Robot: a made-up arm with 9 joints. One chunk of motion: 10 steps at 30 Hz.
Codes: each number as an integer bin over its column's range. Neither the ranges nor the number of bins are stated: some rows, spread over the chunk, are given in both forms.
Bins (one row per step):
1: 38 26 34 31 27 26 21 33 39
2: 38 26 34 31 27 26 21 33 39
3: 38 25 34 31 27 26 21 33 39
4: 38 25 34 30 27 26 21 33 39
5: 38 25 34 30 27 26 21 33 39
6: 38 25 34 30 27 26 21 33 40
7: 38 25 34 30 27 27 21 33 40
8: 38 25 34 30 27 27 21 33 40
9: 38 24 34 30 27 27 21 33 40
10: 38 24 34 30 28 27 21 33 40
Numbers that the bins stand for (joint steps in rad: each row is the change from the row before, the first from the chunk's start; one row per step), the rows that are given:
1: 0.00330 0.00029 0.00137 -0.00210 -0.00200 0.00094 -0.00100 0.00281 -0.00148
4: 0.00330 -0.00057 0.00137 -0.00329 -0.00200 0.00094 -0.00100 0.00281 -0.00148
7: 0.00330 -0.00057 0.00137 -0.00329 -0.00200 0.00186 -0.00100 0.00281 -0.00087
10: 0.00330 -0.00143 0.00137 -0.00329 -0.00156 0.00186 -0.00100 0.00281 -0.00087
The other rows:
2: 0.00330 0.00029 0.00137 -0.00210 -0.00200 0.00094 -0.00100 0.00281 -0.00148
3: 0.00330 -0.00057 0.00137 -0.00210 -0.00200 0.00094 -0.00100 0.00281 -0.00148
5: 0.00330 -0.00057 0.00137 -0.00329 -0.00200 0.00094 -0.00100 0.00281 -0.00148
6: 0.00330 -0.00057 0.00137 -0.00329 -0.00200 0.00094 -0.00100 0.00281 -0.00087
8: 0.00330 -0.00057 0.00137 -0.00329 -0.00200 0.00186 -0.00100 0.00281 -0.00087
9: 0.00330 -0.00143 0.00137 -0.00329 -0.00200 0.00186 -0.00100 0.00281 -0.00087

